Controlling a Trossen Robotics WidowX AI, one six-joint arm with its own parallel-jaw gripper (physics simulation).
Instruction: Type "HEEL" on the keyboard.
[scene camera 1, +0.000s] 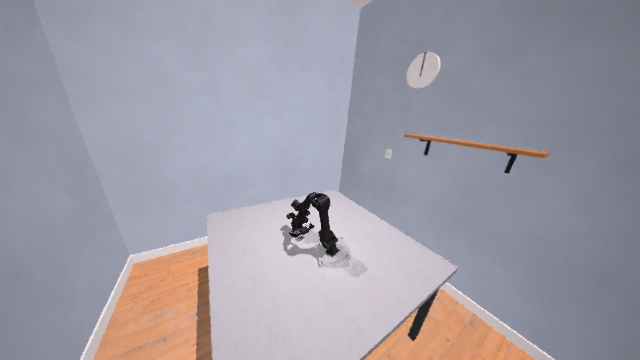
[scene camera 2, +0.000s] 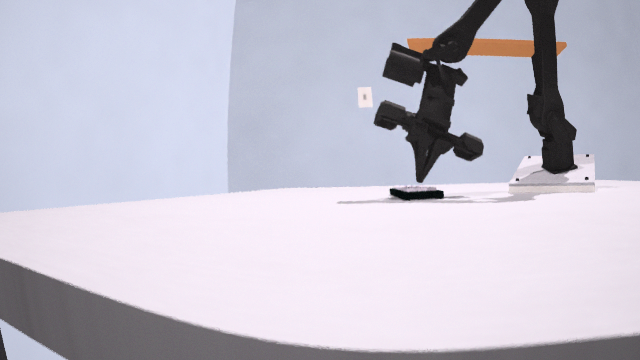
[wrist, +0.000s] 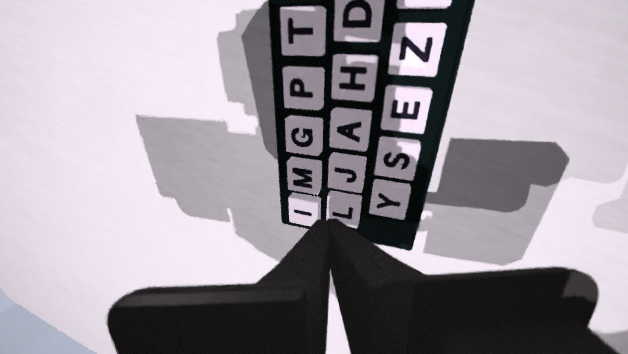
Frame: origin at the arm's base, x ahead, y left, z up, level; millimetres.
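Seen in the pictures: gripper, fingertip midpoint: (scene camera 1: 293, 231) (scene camera 2: 419, 182) (wrist: 326, 228); arm's base, link origin: (scene camera 1: 332, 251) (scene camera 2: 559, 167).
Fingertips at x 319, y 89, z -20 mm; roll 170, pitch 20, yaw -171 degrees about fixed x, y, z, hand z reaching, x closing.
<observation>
Pixels of each thing's top centre, then the offset from my fingertips to it. Level surfaces: height alone.
- keyboard, top centre: (scene camera 2: 413, 186) (scene camera 1: 302, 228) 5 mm ahead, 83 mm right, 9 mm down
- H key, top centre: (wrist: 352, 78) 3 mm ahead, 60 mm right, 9 mm down
- E key, top centre: (wrist: 405, 111) 17 mm back, 53 mm right, 9 mm down
- L key, top centre: (wrist: 342, 212) 4 mm back, 4 mm right, 9 mm down
- table, surface height: 26 mm down
The keyboard (scene camera 2: 417, 194) (wrist: 367, 232) is a flat dark green board with white letter keys, lying on the table. In the wrist view it runs up and out of the top edge. The H key (wrist: 354, 78), the E key (wrist: 406, 110) and the L key (wrist: 344, 209) show there, among other keys. My gripper (scene camera 2: 420, 181) (wrist: 326, 228) is shut and empty, pointing down. In scene camera 2 its tips are slightly above the keyboard. In the wrist view the tips overlap the lower edge of the board, beside the L and I keys. In scene camera 1 the keyboard is mostly hidden by the arm.
The arm's white base plate (scene camera 1: 334, 261) (scene camera 2: 550, 187) is fixed on the table (scene camera 1: 270, 300) (scene camera 2: 250, 260). The arm's shadow falls around the keyboard. A wooden shelf (scene camera 1: 475, 145) (scene camera 2: 505, 48) and a round clock (scene camera 1: 431, 70) are on the wall.
</observation>
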